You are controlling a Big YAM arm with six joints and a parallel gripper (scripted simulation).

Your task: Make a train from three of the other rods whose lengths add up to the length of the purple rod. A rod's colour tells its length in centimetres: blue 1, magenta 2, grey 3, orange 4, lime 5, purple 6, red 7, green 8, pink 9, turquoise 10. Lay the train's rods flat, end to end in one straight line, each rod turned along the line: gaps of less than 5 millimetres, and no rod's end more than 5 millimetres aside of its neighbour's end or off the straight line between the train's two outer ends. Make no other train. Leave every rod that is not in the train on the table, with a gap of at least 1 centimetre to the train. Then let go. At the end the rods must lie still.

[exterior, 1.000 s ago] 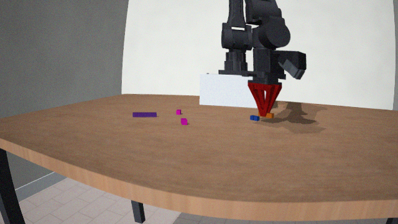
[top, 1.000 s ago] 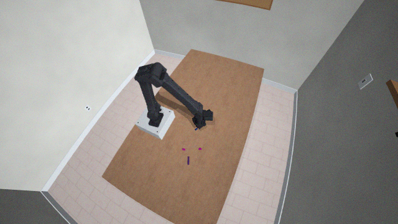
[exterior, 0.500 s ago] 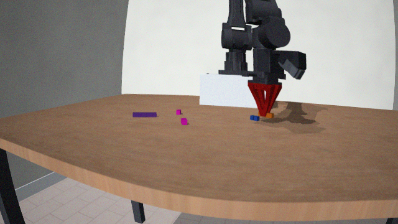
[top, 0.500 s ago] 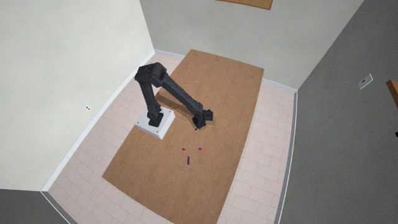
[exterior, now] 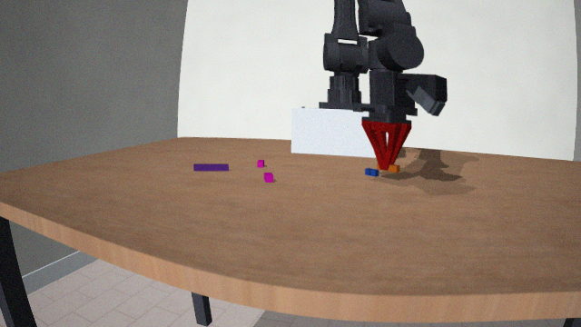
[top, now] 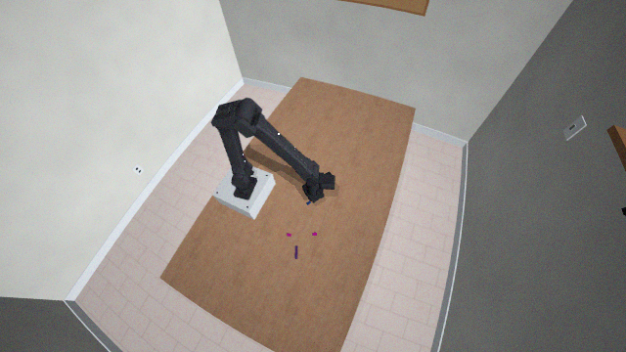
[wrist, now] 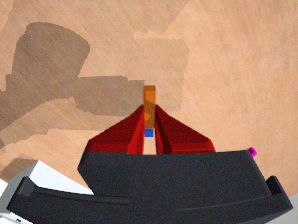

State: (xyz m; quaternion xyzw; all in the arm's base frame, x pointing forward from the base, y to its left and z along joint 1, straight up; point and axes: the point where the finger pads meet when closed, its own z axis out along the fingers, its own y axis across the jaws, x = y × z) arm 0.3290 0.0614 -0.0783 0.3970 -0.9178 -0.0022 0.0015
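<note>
Right now the orange rod is right at my hand. Also, from my hand: purple rod: 28 cm to the right, 2 cm below, 1 cm behind.
</note>
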